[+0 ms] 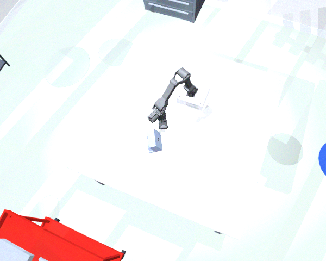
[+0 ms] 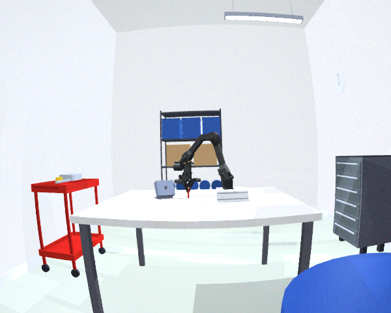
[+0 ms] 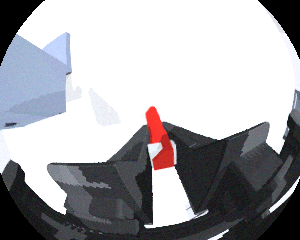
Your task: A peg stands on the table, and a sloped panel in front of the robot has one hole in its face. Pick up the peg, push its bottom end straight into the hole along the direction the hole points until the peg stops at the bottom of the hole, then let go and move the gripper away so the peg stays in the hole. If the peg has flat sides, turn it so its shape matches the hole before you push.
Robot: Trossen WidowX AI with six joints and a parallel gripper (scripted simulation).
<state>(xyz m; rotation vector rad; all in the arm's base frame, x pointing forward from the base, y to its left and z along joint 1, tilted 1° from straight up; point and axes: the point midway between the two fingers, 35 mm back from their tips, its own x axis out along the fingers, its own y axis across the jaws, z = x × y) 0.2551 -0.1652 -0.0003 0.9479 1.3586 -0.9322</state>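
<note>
Now: the sloped grey panel 17 cm ahead of my gripper tip, 3 cm above it and 2 cm to the right of it. From my gripper tip the other things lie so: red peg 2 cm above.
</note>
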